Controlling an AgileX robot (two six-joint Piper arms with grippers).
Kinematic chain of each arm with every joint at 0, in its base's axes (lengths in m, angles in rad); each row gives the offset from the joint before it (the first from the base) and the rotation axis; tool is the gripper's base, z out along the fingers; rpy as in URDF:
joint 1: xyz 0 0 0.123 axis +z
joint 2: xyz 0 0 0 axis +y
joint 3: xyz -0.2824 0 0.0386 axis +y
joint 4: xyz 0.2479 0 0.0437 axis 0.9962 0 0.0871
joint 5: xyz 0 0 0 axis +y
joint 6: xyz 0.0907 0 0.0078 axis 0.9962 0 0.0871
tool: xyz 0 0 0 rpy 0 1.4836 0
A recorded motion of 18 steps. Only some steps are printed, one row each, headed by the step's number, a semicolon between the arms.
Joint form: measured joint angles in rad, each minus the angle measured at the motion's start. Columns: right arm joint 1, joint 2, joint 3, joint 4, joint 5, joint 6; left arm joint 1, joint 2, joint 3, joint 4, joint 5, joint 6.
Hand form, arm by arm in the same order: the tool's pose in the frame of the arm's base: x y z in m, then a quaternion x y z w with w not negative. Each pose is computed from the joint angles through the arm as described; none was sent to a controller.
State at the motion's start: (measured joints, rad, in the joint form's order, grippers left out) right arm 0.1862 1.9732 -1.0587 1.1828 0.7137 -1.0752; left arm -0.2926 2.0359 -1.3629 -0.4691 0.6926 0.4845
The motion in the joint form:
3: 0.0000 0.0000 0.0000 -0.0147 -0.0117 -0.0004; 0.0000 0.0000 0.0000 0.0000 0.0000 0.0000
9: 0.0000 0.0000 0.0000 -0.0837 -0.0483 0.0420; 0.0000 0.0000 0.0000 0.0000 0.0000 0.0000
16: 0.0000 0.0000 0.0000 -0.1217 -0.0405 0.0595; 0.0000 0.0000 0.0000 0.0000 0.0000 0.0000
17: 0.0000 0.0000 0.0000 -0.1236 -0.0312 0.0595; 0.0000 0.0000 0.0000 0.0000 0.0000 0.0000
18: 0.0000 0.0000 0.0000 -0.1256 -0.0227 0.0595; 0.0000 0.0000 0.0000 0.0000 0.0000 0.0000
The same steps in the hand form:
3: 0.3457 0.1203 0.1313 -0.15805 0.91744 0.32181 0.17252; 0.3867 -0.1440 0.1558 0.22079 0.94936 -0.15850 0.15760
9: 0.3461 0.1162 0.1280 -0.16167 0.92647 0.29469 0.16935; 0.3867 -0.1440 0.1558 0.22079 0.94936 -0.15850 0.15760
16: 0.3443 0.1154 0.1269 -0.17044 0.92826 0.28907 0.16039; 0.3867 -0.1440 0.1558 0.22079 0.94936 -0.15850 0.15760
17: 0.3435 0.1158 0.1270 -0.17257 0.92754 0.29182 0.15724; 0.3867 -0.1440 0.1558 0.22079 0.94936 -0.15850 0.15760
18: 0.3428 0.1161 0.1271 -0.17461 0.92688 0.29426 0.15432; 0.3867 -0.1440 0.1558 0.22079 0.94936 -0.15850 0.15760

